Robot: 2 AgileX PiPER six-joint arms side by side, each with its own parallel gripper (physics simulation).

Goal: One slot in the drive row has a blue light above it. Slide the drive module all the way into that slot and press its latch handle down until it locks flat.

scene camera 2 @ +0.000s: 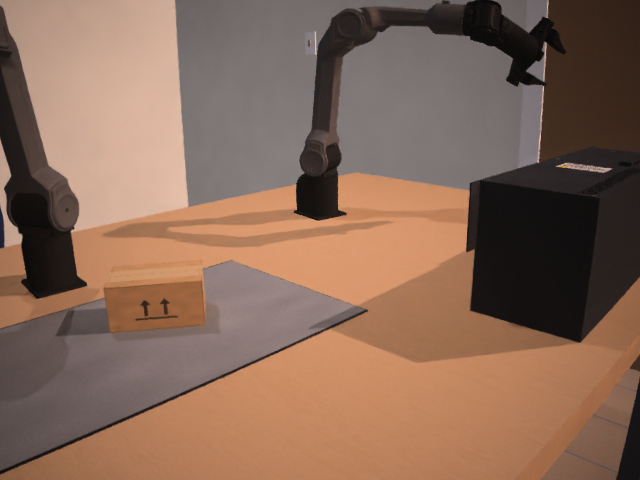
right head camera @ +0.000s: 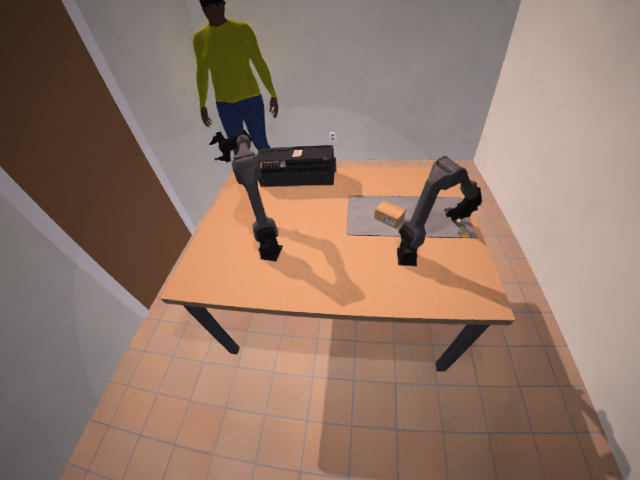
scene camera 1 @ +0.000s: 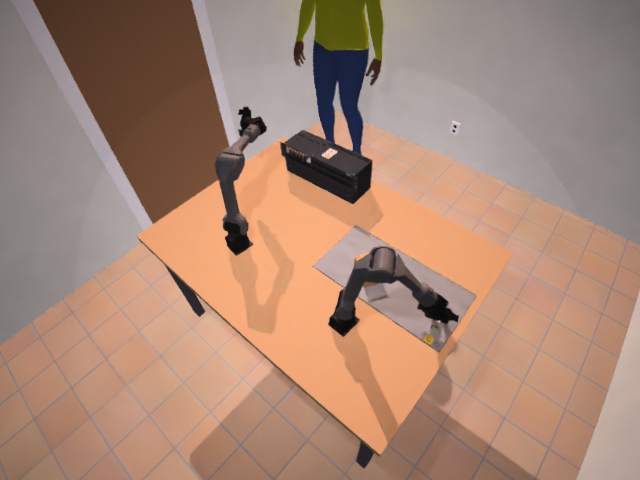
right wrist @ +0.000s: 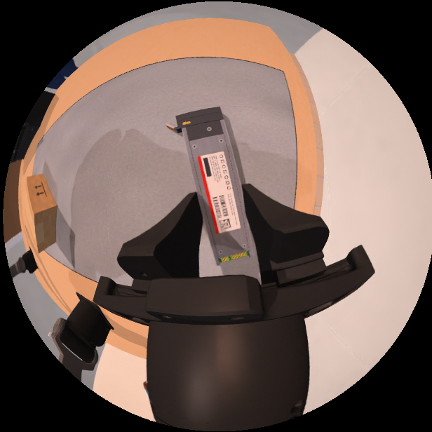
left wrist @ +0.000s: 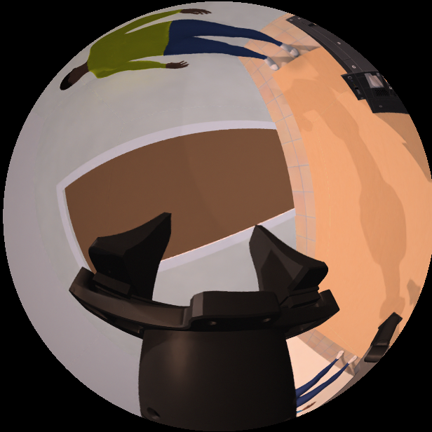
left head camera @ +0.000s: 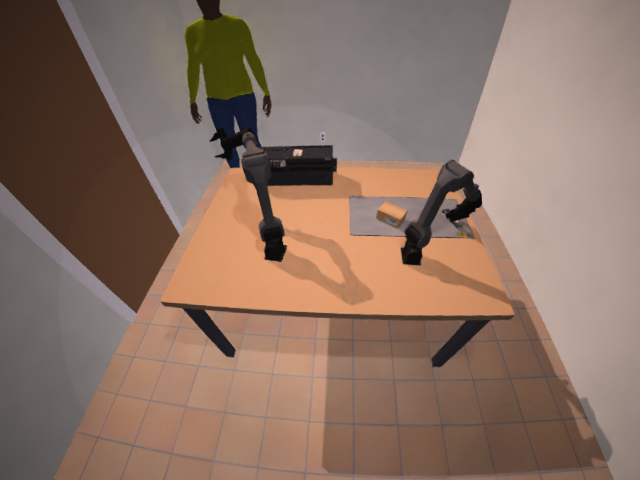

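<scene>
The drive module lies on the grey mat, its dark front end and partly raised latch handle away from my wrist in the right wrist view. My right gripper is shut on the module's long sides, near its middle. My left gripper is open and empty, high off the table's far left corner in the left head camera. The black chassis stands at the back left of the table in the head views. I cannot make out its blue light.
A cardboard box stands on the mat, between the chassis and the right gripper. A yellow marking is at the mat's corner. A person stands behind the table.
</scene>
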